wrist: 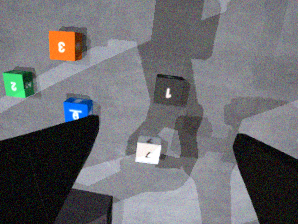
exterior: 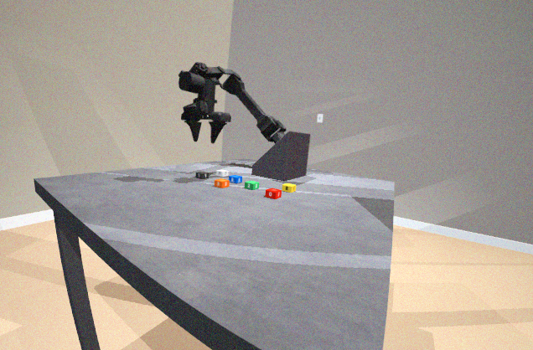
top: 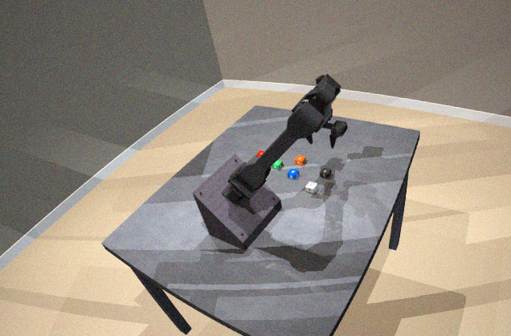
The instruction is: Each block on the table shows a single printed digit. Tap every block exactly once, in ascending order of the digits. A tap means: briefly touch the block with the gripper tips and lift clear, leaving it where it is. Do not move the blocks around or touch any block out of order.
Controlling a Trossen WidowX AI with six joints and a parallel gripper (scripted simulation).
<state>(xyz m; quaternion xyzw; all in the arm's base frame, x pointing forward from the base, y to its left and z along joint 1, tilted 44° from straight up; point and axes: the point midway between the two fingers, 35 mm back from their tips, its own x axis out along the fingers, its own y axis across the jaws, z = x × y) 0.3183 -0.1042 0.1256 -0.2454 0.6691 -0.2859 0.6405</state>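
Right now my gripper tip is 3 cm short of the red block, 29 cm to the right of it and 12 cm above it. Also, from my gripper tip: black block: 1 cm behind, 1 cm to the right, 12 cm below; then blue block: 5 cm behind, 11 cm to the left, 12 cm below; then white block: 10 cm behind, 1 cm to the left, 12 cm below.
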